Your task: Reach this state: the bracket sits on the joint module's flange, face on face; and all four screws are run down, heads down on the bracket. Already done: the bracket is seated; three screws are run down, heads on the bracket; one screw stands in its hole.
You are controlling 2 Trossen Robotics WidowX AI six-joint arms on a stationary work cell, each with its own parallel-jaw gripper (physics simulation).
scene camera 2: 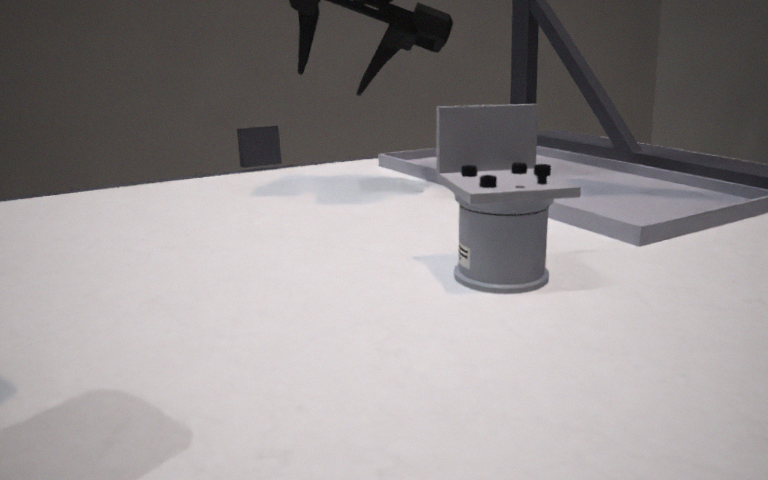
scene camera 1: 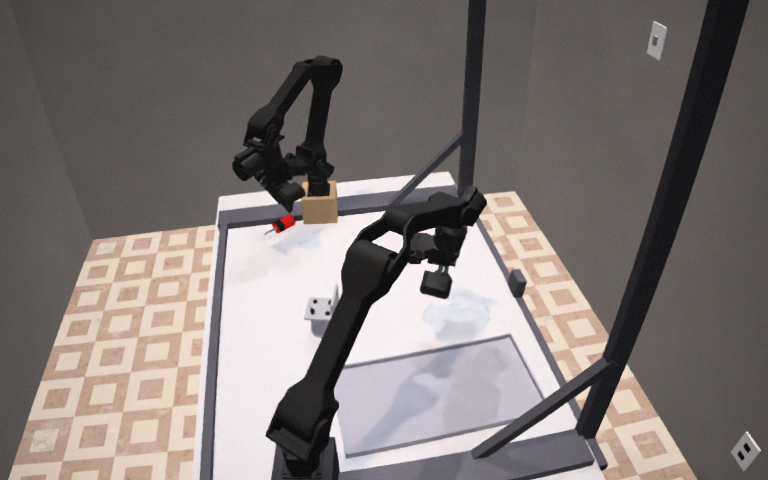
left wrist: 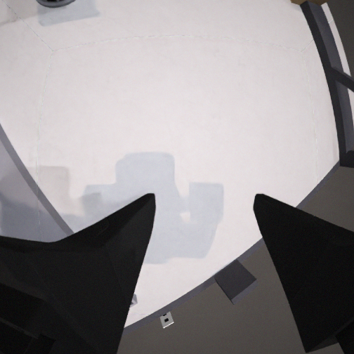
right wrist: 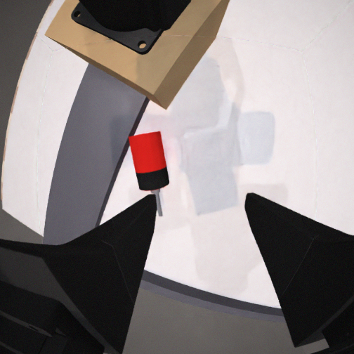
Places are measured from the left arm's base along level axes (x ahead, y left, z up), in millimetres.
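Where they show: left gripper, between the fingertips: (scene camera 2: 329, 84) (scene camera 1: 436, 273); right gripper, between the fingertips: (scene camera 1: 285, 207); left arm's base, origin of its link: (scene camera 1: 303, 461); right arm's base, origin of its link: (scene camera 1: 318, 190).
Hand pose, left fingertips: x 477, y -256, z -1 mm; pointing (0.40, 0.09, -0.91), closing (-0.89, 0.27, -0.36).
Note:
Each offset is from my left fingertips to the top centre of the thing.
The grey L-shaped bracket (scene camera 1: 320, 307) (scene camera 2: 487, 138) sits flat on top of the upright grey joint module {dx -57, dy +262, dz -53 mm} (scene camera 1: 318, 327) (scene camera 2: 501, 243). Three black screws {dx -41, dy +243, dz -45 mm} (scene camera 2: 468, 170) {dx -37, dy +278, dz -45 mm} (scene camera 2: 488, 181) {dx -76, dy +247, dz -45 mm} (scene camera 2: 518, 168) have their heads down on the bracket. The fourth screw {dx -73, dy +281, dz -39 mm} (scene camera 2: 542, 169), at the right in scene camera 2, stands in its hole with its head raised and its shank showing. My left gripper (scene camera 2: 330, 83) (left wrist: 205, 200) is open and empty, high above the table, away from the bracket. My right gripper (right wrist: 201, 200) is open and empty above the table near the red-and-black screwdriver {dx +330, dy +424, dz -83 mm} (scene camera 1: 283, 223) (right wrist: 148, 152), which lies outside its fingers.
A shallow grey tray {dx -249, dy +14, dz -101 mm} (scene camera 1: 441, 447) (scene camera 2: 640, 234) lies at the lower right of the table in scene camera 1. The tan block {dx +414, dy +309, dz -32 mm} (scene camera 1: 320, 209) (right wrist: 165, 95) under the right arm stands close to the screwdriver. Dark frame posts (scene camera 1: 474, 84) rise at the table's edge.

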